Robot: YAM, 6 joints.
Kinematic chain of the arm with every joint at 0, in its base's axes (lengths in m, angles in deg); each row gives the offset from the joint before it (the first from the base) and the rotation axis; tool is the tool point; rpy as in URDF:
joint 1: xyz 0 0 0.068 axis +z
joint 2: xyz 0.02 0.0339 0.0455 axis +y
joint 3: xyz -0.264 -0.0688 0 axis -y
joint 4: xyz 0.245 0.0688 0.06 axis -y
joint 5: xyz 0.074 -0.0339 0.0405 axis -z
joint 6: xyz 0.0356 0 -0.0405 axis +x
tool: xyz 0 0 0 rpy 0 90 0
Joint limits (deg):
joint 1: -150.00..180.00
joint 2: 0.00..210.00
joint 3: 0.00..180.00
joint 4: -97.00..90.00
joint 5: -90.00..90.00
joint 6: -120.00..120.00
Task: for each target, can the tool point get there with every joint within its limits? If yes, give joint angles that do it. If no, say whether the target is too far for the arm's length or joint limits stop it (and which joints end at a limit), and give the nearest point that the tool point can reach.
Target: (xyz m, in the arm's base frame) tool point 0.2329 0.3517 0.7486
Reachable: no: too far | nearest point 0.1958 0.2957 0.6424 | short by 0.126 m
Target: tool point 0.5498 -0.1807 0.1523
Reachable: yes | joints -20.57 150.64 130.76 -19.63 -42.48 -99.15
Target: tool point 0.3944 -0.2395 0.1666
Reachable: yes | joints -34.91 128.94 100.71 -43.01 -55.39 61.48
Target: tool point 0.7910 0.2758 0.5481
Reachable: no: too far | nearest point 0.5407 0.1885 0.4072 | short by 0.300 m
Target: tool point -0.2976 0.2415 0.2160
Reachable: yes | joints 138.25 103.58 74.50 -27.56 -30.37 -88.07
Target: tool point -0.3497 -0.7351 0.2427
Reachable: no: too far | nearest point -0.2740 -0.5759 0.2140 | short by 0.179 m
